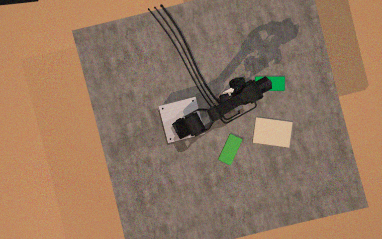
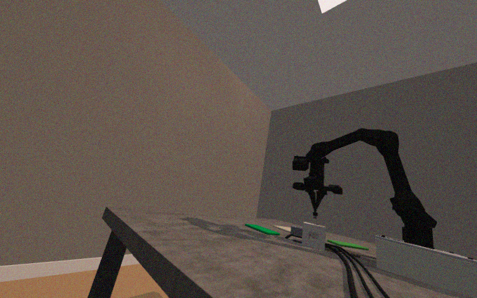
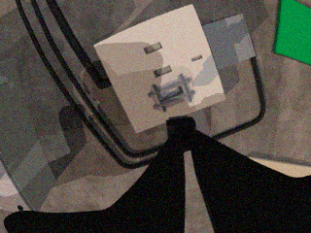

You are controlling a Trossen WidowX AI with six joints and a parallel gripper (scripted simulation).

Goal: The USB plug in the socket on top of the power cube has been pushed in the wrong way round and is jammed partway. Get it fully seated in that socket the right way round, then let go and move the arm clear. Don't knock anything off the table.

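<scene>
My gripper tip is 2 cm above the black USB plug. Also, from my gripper tip: beige card: 19 cm ahead, 20 cm to the right, 13 cm below.
</scene>
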